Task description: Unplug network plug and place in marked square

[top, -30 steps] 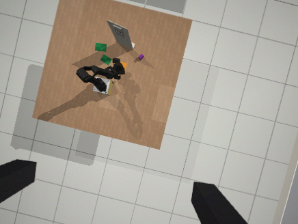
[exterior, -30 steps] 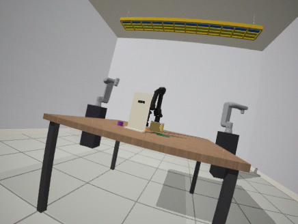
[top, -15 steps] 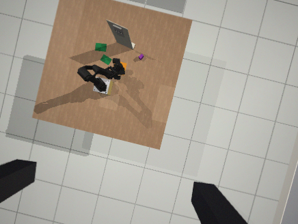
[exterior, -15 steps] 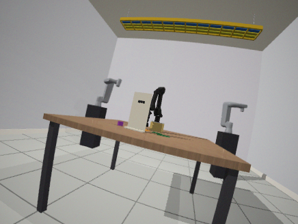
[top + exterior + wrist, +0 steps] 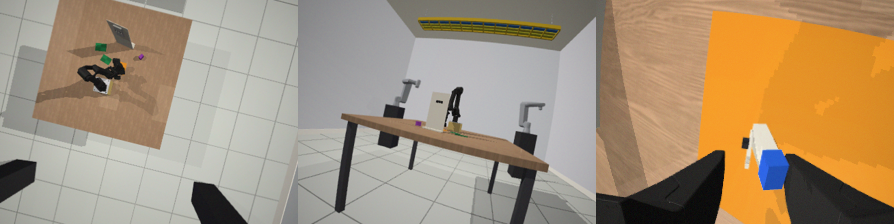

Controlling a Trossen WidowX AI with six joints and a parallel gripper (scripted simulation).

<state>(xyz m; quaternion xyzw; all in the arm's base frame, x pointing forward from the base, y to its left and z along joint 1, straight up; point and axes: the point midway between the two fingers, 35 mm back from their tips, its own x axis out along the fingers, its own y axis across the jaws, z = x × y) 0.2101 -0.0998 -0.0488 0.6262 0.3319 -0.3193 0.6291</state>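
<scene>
Now: the network plug right at my gripper tip. Round my gripper tip: small purple block (120 mm ahead, 200 mm to the right); then thin pale tab (10 mm ahead); then orange square (10 mm behind, 20 mm below).
</scene>
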